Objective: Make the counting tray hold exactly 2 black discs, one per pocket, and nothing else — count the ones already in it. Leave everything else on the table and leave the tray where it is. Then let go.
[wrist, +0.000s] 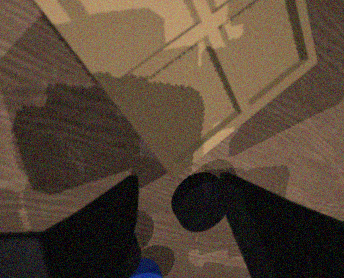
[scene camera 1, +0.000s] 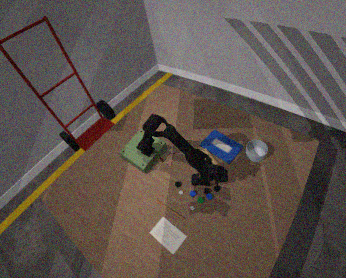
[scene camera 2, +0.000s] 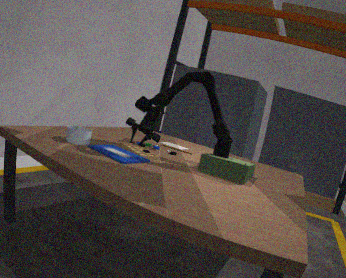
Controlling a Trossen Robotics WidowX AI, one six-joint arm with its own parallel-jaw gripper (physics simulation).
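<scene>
The tan counting tray (wrist: pixel 309 42) (scene camera 2: pixel 134 148) spans the top of the wrist view. The pockets visible there show bare floor with shadows and no disc; the arm hides much of the tray in scene camera 1. My gripper (wrist: pixel 179 182) (scene camera 2: pixel 137 143) is partly open, low beside the tray's near corner. A black disc (wrist: pixel 199 201) lies between the fingers, close against or touching the right one, not gripped. In scene camera 1 black discs (scene camera 1: pixel 178 184) (scene camera 1: pixel 207 190) (scene camera 1: pixel 217 188) lie apart on the table.
Blue discs (scene camera 1: pixel 193 193) (scene camera 1: pixel 209 197) (wrist: pixel 147 268), a green disc (scene camera 1: pixel 201 200) and white discs (scene camera 1: pixel 181 192) (scene camera 1: pixel 192 208) lie near the gripper. A blue tray-like item (scene camera 1: pixel 231 154) (scene camera 2: pixel 136 159), a clear bowl (scene camera 1: pixel 257 150) (scene camera 2: pixel 79 135), a thin stick (scene camera 1: pixel 171 209) and a paper (scene camera 1: pixel 168 235) are around.
</scene>
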